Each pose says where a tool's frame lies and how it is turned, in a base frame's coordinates. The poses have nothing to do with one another.
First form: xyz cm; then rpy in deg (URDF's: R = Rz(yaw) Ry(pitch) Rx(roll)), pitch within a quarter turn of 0, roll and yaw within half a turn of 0.
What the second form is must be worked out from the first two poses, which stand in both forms.
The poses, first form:
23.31 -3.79 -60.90 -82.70 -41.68 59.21
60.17 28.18 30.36 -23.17 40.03 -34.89
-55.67 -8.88 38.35 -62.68 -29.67 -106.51
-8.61 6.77 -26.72 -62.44 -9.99 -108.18
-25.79 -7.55 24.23 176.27 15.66 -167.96
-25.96 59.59 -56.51 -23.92 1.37 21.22
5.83 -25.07 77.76 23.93 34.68 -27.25
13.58 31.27 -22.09 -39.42 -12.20 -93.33
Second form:
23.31 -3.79 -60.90 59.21 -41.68 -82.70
60.17 28.18 30.36 -34.89 40.03 -23.17
-55.67 -8.88 38.35 -106.51 -29.67 -62.68
-8.61 6.77 -26.72 -108.18 -9.99 -62.44
-25.79 -7.55 24.23 -167.96 15.66 176.27
-25.96 59.59 -56.51 21.22 1.37 -23.92
5.83 -25.07 77.76 -27.25 34.68 23.93
13.58 31.27 -22.09 -93.33 -12.20 -39.42

